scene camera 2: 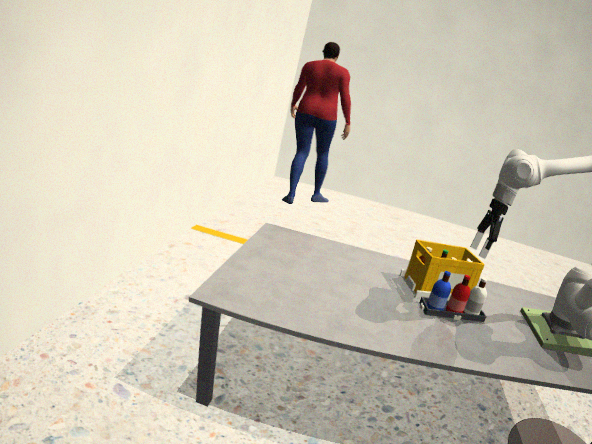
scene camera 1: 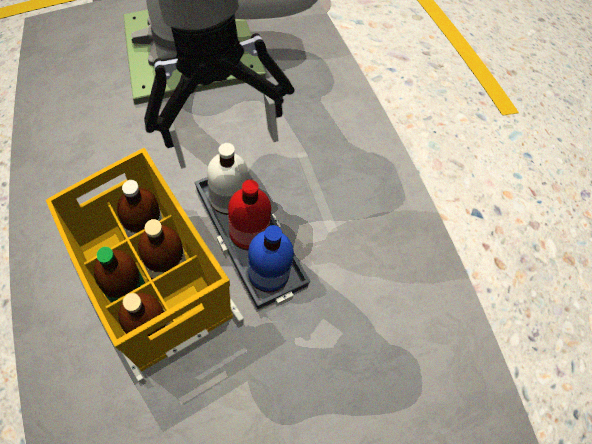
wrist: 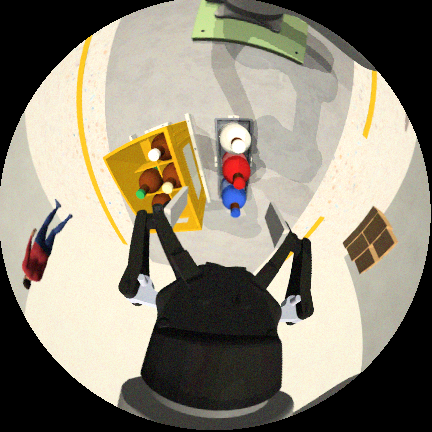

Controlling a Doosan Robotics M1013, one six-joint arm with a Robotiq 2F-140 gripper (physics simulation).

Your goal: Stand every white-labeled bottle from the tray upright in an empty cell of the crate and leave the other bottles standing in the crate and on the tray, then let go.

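Places are measured from the arm's base along level axes (x ahead, y left, z up), in centimetres.
Pixels of known places: gripper, fingertip midpoint: (scene camera 2: 477, 252) (scene camera 1: 227, 147) (wrist: 227, 201); arm's base, link origin: (scene camera 2: 562, 326).
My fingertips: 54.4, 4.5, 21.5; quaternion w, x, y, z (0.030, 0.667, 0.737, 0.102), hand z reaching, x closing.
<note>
Ahead of a thing's pixels: the offset from my fingertips to its top centre, as dx, dy, dz. Level surfaces: height alone.
A white bottle {-6.7, +0.6, -8.9} (scene camera 1: 226, 177) (scene camera 2: 477, 300) (wrist: 235, 136) stands upright at the robot-base end of the dark tray (scene camera 1: 300, 285) (scene camera 2: 472, 317). Its label colour is hard to make out. A red bottle {+1.3, +3.2, -8.9} (scene camera 1: 249, 212) (scene camera 2: 459, 299) (wrist: 235, 167) stands in the middle, and a blue bottle {+10.0, +5.2, -8.9} (scene camera 1: 271, 260) (scene camera 2: 440, 294) (wrist: 233, 196) at the far end. The yellow crate {+6.8, -10.0, -7.4} (scene camera 1: 210, 310) (scene camera 2: 420, 274) (wrist: 196, 212) holds several brown bottles; in scene camera 1 its back-left and front-right cells are empty. My gripper (scene camera 1: 224, 135) (scene camera 2: 480, 248) (wrist: 227, 201) is open and empty, raised above the table.
The crate stands close beside the tray, with high walls and inner dividers. Light clips border both. The green base plate (scene camera 1: 142, 92) (scene camera 2: 535, 330) (wrist: 215, 34) lies behind them. A person in red (scene camera 2: 326, 90) (wrist: 37, 257) stands beyond the table {dz -24.9} (scene camera 2: 310, 285).
</note>
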